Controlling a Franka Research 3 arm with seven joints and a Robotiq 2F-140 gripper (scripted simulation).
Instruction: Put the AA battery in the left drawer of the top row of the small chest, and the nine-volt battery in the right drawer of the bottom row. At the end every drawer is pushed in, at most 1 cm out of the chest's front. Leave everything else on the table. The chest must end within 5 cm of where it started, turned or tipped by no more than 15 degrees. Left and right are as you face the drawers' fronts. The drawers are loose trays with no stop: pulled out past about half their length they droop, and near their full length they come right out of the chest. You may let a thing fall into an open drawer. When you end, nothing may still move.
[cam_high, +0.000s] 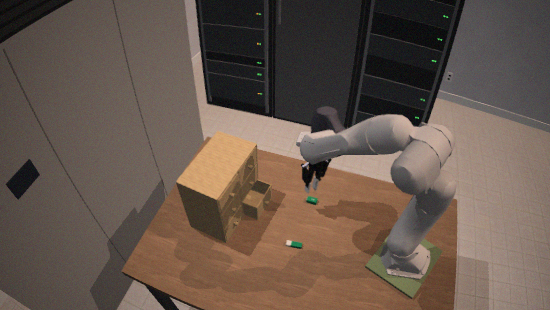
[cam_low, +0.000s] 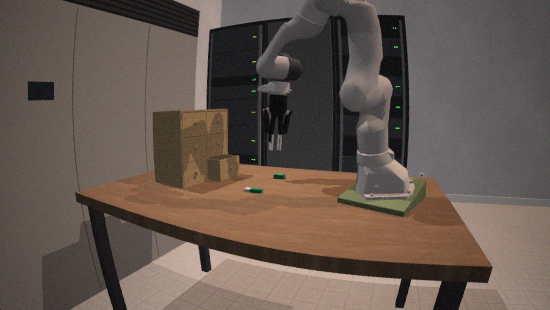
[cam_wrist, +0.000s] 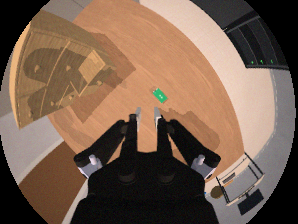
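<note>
Now: the nine-volt battery 150 mm below my hand, 40 mm to the right of it and 10 mm ahead of it. Round my hand: white-and-green cylinder 210 mm to the left, 160 mm below, 30 mm behind; then AA battery 290 mm ahead, 240 mm to the left, 50 mm above.
</note>
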